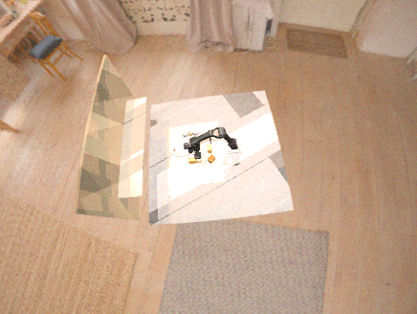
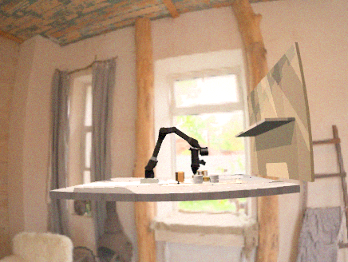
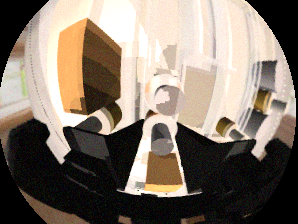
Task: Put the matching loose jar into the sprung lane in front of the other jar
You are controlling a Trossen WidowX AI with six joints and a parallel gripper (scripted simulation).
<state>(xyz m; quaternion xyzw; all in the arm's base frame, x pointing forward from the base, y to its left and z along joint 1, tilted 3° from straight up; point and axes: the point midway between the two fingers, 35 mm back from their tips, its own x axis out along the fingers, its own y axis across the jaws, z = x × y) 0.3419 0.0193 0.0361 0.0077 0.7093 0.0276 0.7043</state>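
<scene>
Now: gripper tip 60 mm short of the brown block, 80 mm to the right of it and 10 mm below it. Also, from my gripper tip: tall panel 610 mm ahead, 10 mm to the right, 370 mm above; shelf 500 mm ahead, 10 mm to the right, 340 mm above.
</scene>
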